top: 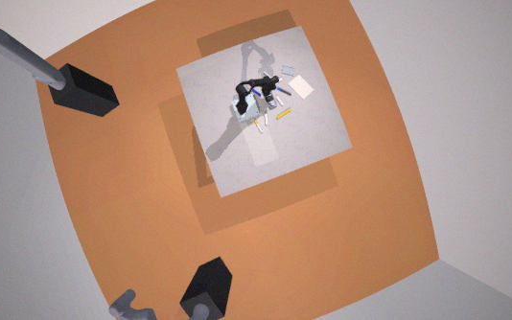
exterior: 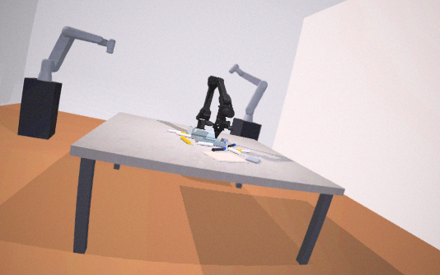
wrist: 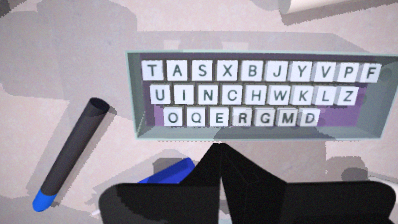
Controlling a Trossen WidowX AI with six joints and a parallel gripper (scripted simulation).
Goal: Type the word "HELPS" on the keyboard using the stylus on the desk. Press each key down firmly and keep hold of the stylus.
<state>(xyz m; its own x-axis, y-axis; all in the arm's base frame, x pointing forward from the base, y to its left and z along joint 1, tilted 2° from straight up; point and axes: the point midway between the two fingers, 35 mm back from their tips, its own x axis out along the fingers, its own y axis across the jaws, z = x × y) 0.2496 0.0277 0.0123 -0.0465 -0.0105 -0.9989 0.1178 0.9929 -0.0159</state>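
Right now my gripper tip is 100 mm to the right of the blue stylus, 60 mm past it and 30 mm above it. The rest, counted from my gripper tip: grey-blue block 310 mm ahead, 110 mm to the left, 30 mm below; then cream notepad 340 mm ahead, 80 mm to the right, 40 mm below.
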